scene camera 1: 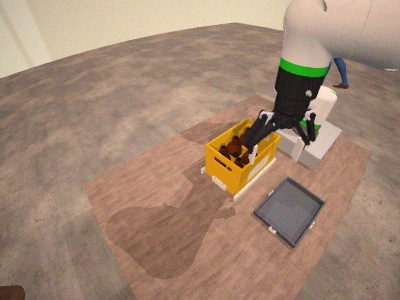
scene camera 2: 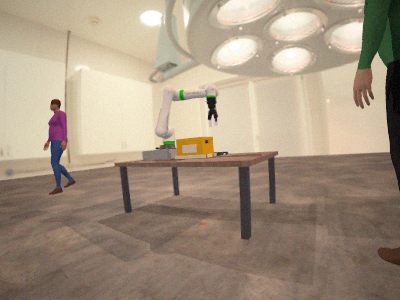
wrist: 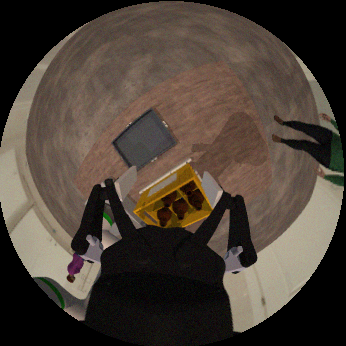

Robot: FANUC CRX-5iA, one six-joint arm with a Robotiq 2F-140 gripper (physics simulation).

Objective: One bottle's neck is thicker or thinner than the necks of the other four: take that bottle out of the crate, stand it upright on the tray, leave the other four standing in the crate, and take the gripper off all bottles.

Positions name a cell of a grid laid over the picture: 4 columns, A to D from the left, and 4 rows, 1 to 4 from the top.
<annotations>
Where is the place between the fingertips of my gripper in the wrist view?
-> At B3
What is my gripper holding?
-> Nothing.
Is my gripper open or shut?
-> Open.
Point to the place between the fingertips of my gripper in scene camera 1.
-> C3
</annotations>
